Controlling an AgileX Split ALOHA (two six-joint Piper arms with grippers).
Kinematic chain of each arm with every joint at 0, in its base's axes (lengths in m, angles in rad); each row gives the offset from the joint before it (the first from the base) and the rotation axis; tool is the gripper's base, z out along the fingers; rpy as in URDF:
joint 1: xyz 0 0 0.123 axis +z
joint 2: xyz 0 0 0 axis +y
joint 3: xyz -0.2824 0 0.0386 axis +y
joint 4: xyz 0.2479 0 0.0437 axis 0.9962 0 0.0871
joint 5: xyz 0 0 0 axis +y
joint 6: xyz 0.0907 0 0.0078 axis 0.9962 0 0.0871
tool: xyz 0 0 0 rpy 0 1.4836 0
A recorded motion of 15 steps. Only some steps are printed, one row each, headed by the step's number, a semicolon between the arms.
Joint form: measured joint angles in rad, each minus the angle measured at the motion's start. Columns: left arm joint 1, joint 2, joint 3, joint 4, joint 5, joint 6; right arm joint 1, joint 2, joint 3, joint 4, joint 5, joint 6.
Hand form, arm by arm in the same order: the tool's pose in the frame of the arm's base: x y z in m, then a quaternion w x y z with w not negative. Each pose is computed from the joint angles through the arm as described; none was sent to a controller.
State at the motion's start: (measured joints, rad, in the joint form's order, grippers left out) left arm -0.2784 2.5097 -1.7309 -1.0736 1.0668 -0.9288; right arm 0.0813 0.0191 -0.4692 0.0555 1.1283 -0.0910
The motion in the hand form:
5: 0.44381 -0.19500 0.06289 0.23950 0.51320 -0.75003 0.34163; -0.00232 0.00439 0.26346 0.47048 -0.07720 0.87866 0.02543
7: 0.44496 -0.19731 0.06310 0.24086 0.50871 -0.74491 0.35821; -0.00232 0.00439 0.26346 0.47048 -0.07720 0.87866 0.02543
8: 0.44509 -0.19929 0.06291 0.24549 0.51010 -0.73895 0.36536; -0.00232 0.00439 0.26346 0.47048 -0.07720 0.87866 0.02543
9: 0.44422 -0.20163 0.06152 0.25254 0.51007 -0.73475 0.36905; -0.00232 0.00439 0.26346 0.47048 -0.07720 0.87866 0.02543
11: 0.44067 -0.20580 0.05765 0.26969 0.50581 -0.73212 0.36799; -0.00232 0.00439 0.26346 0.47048 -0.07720 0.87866 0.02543
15: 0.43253 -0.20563 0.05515 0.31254 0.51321 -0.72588 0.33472; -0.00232 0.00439 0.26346 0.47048 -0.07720 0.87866 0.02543
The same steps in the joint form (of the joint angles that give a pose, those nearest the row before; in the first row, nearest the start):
5: 0.0024 0.0000 -0.0314 -0.0042 -0.0861 0.1263; 0.0000 0.0000 0.0000 0.0000 0.0000 0.0000
7: 0.0014 0.0044 -0.0313 -0.0493 -0.0889 0.1625; 0.0000 0.0000 0.0000 0.0000 0.0000 0.0000
8: -0.0006 0.0077 -0.0314 -0.0750 -0.0877 0.1701; 0.0000 0.0000 0.0000 0.0000 0.0000 0.0000
9: -0.0040 0.0132 -0.0314 -0.0942 -0.0814 0.1753; 0.0000 0.0000 0.0000 0.0000 0.0000 0.0000
11: -0.0110 0.0249 -0.0316 -0.1107 -0.0568 0.1794; 0.0000 0.0000 0.0000 0.0000 0.0000 0.0000
15: -0.0117 0.0309 -0.0316 -0.0686 0.0187 0.0960; 0.0000 0.0000 0.0000 0.0000 0.0000 0.0000

